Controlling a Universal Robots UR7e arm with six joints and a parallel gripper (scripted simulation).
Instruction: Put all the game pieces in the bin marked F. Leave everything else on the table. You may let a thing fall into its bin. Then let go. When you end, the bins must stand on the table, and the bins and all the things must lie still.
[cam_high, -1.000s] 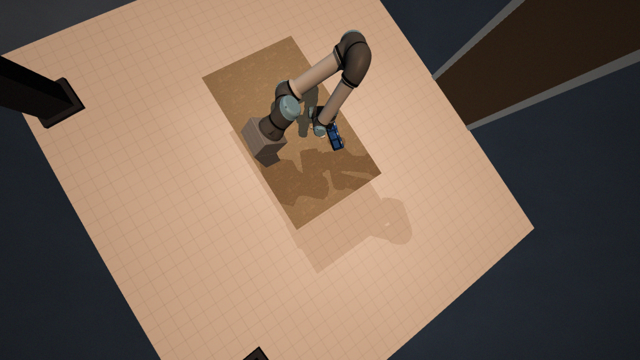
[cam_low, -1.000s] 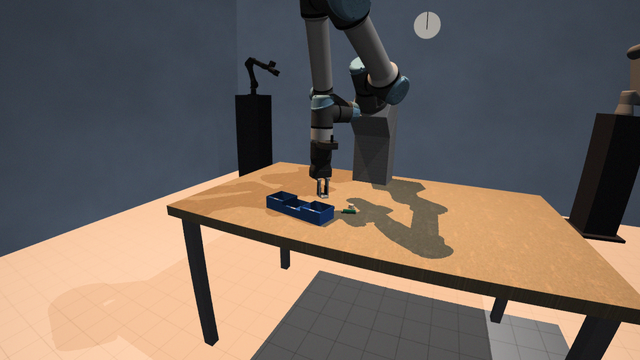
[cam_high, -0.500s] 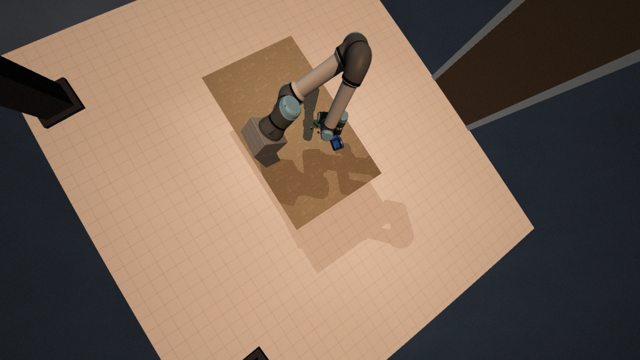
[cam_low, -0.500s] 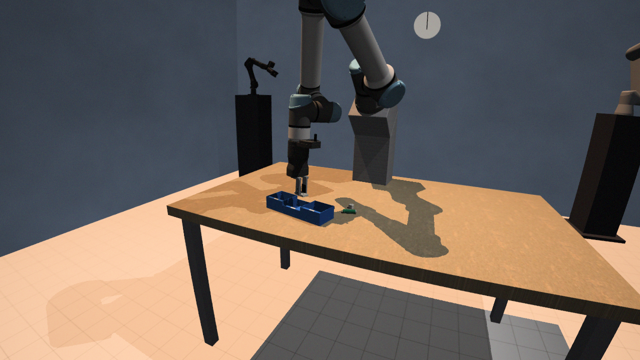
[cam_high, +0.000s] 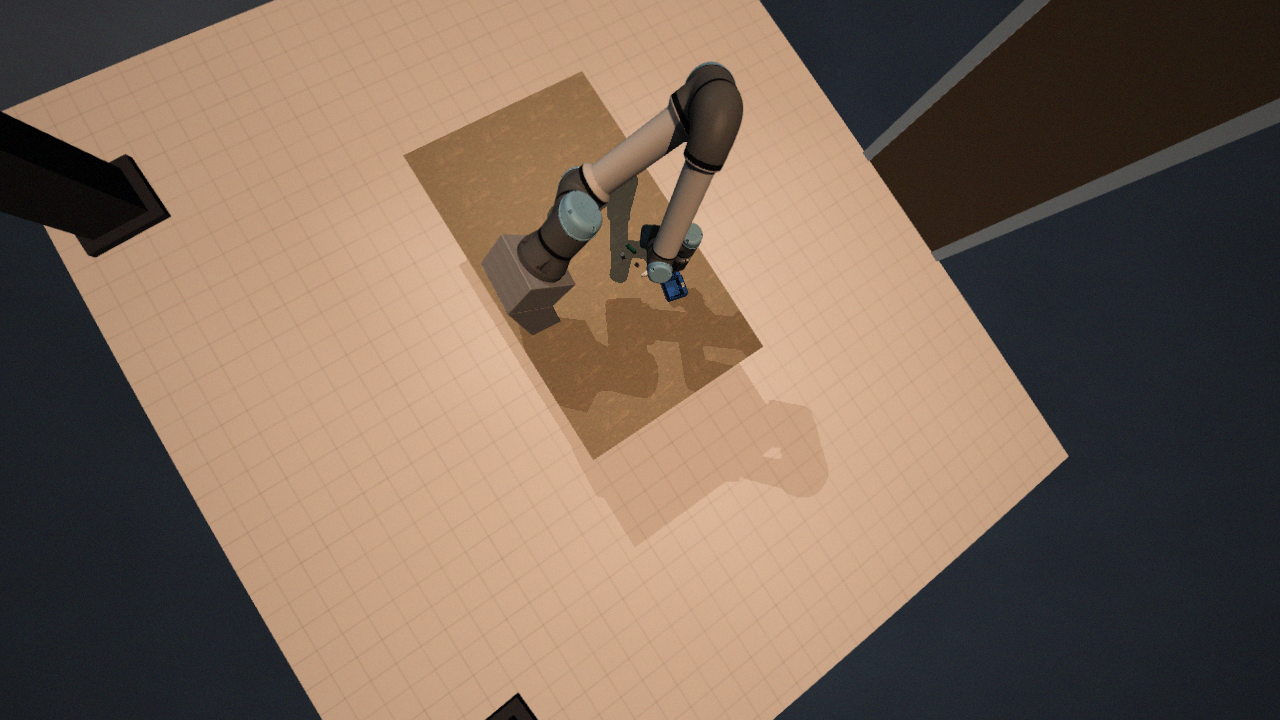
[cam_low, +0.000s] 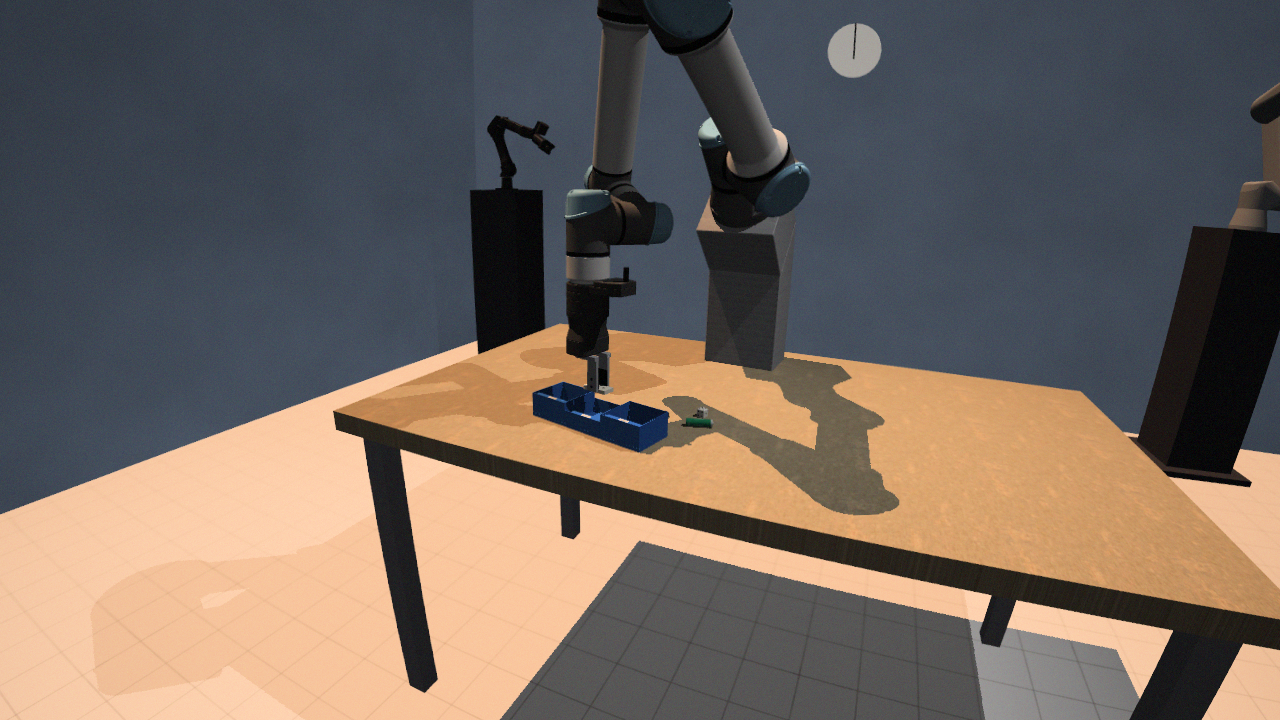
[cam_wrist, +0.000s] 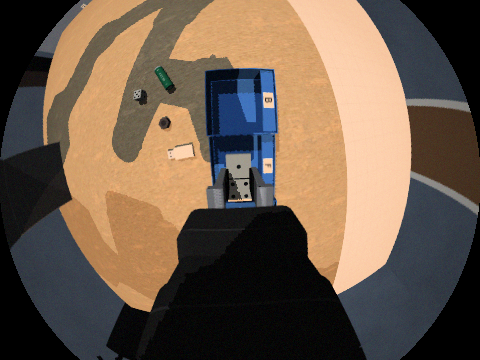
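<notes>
My hand is 60 mm above the blue bin and 10 mm short of it. Round my hand: pale domino-like tile: 10 mm below; then black piece: 100 mm to the left, 80 mm below, 80 mm behind; then pale flat block: 80 mm below, 80 mm behind, 50 mm to the left.
</notes>
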